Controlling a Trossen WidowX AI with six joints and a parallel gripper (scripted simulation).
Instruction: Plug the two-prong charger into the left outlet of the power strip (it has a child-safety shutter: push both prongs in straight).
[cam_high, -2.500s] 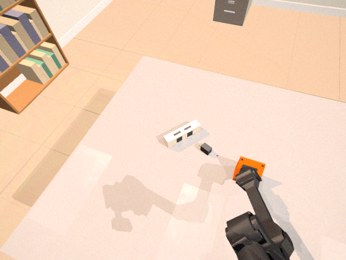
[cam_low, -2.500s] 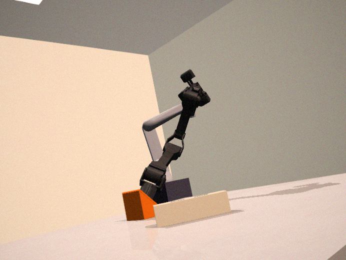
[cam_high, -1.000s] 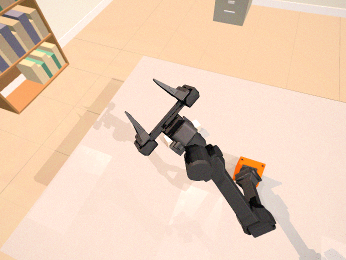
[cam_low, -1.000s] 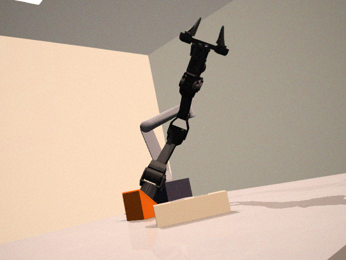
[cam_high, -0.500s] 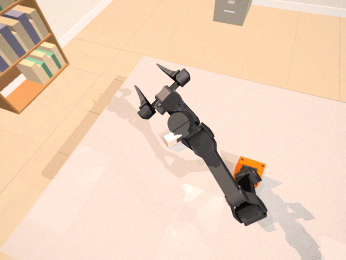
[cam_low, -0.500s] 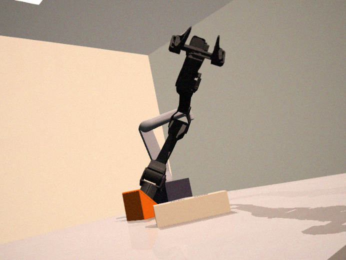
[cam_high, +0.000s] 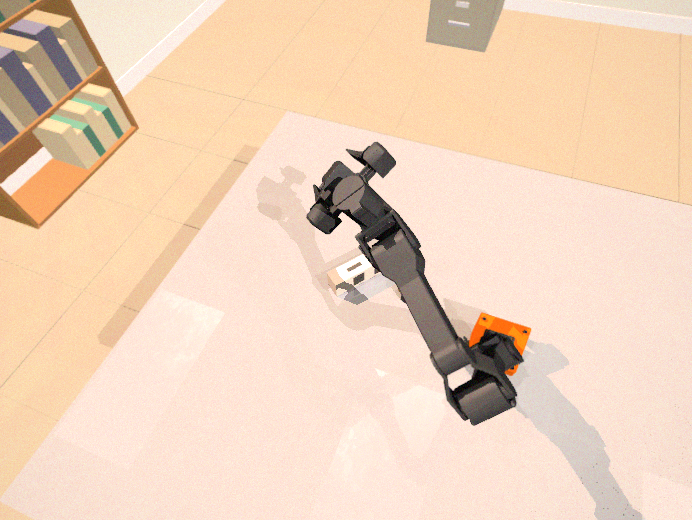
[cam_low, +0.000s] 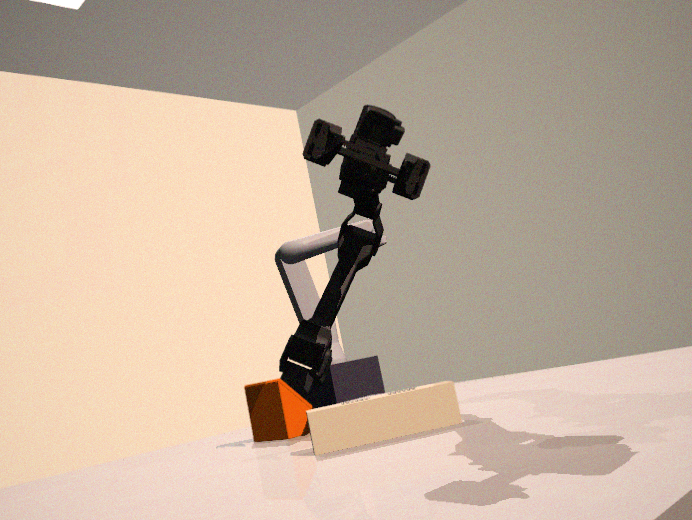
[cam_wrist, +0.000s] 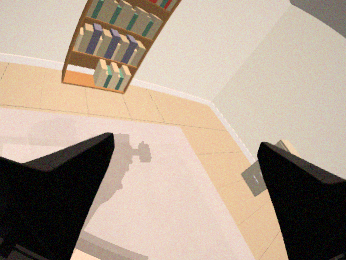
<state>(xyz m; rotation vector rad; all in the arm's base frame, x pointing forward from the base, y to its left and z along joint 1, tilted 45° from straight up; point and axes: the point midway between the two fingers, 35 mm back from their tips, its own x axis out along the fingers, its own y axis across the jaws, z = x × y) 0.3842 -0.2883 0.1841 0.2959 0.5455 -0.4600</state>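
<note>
My gripper tip is now 360 mm above the dark grey charger, 190 mm past it and 10 mm to the right of it.
</note>
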